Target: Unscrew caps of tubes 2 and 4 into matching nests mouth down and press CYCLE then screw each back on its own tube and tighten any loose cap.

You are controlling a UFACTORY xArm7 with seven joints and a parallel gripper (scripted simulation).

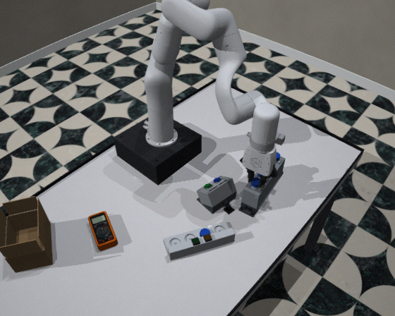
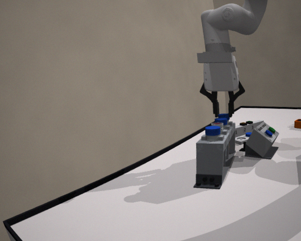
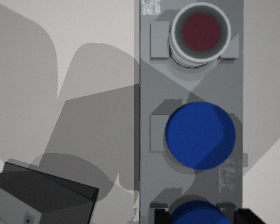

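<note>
My hand is 140 mm past the blue key, 20 mm to the left of it and 70 mm above it. From my hand the other things lie so: green key (150 mm behind, 60 mm to the right, 70 mm below); then orange multimeter (360 mm behind, 400 mm to the right, 120 mm below); then key housing (130 mm behind, 50 mm to the right, 80 mm below).
</note>
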